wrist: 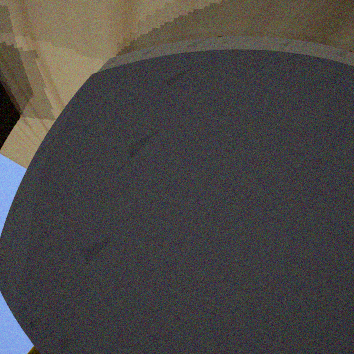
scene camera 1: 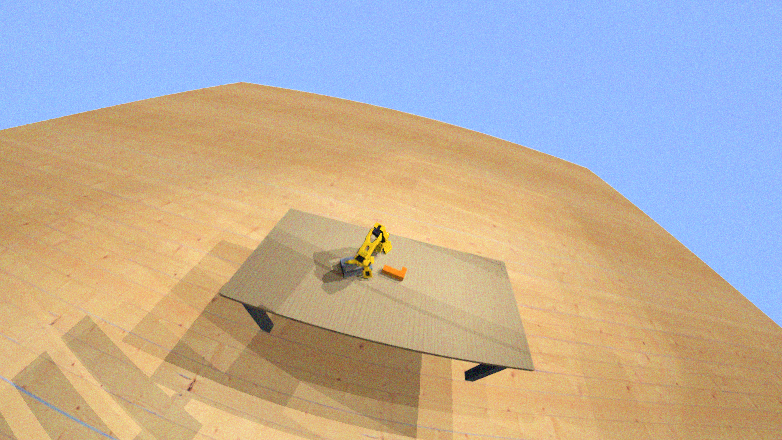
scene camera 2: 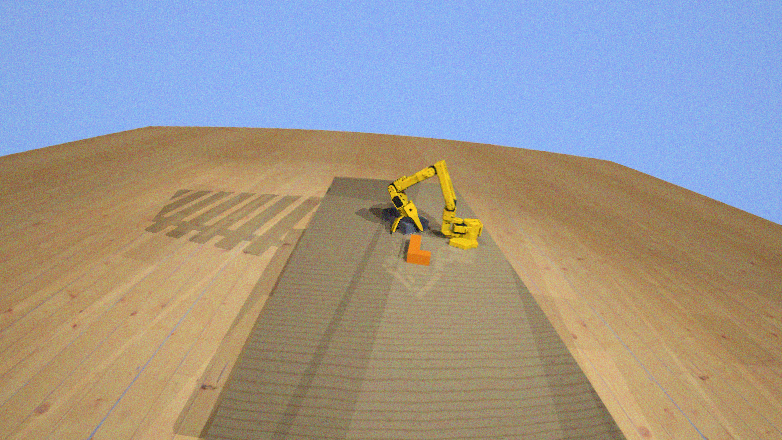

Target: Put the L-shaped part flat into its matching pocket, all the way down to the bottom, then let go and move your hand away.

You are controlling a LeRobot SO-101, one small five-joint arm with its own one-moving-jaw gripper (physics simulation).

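Pixels of known places: hand, tool point: (wrist: 145,218) (scene camera 2: 421,229); arm's base, link origin: (scene camera 1: 381,249) (scene camera 2: 454,240).
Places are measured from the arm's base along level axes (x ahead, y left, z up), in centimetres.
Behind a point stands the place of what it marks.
Note:
The orange L-shaped part (scene camera 1: 394,272) @(y 9.2, x 14.9, z 3.0 cm) (scene camera 2: 417,257) @(y 14.6, x 13.9, z 2.0 cm) lies flat on the table, beside the dark grey block and apart from it. The dark grey block (scene camera 1: 346,269) @(y -13.6, x 18.3, z 0.5 cm) (scene camera 2: 409,228) @(y -2.1, x 14.6, z 2.3 cm) stands under my gripper, partly covered by it in both scene views. My gripper (scene camera 1: 356,269) (scene camera 2: 407,230) @(y -3.1, x 10.6, z 1.6 cm) points down at the block with its jaws wide apart, and holds nothing. In the wrist view a dark grey surface (wrist: 200,200), seen very close, fills most of the picture; no pocket outline can be made out on it. The jaws and the L-shaped part do not show there.
The arm's yellow base (scene camera 2: 464,240) @(y 2.9, x -2.0, z 1.7 cm) stands on the table (scene camera 1: 448,306) @(y 37.5, x 24.6, z 0.0 cm) (scene camera 2: 437,355) @(y 44.5, x 13.2, z 0.0 cm), near its right edge in scene camera 2. The L-shaped part lies nearer that camera than the block and base. Table and a little blue sky border the dark surface in the wrist view.

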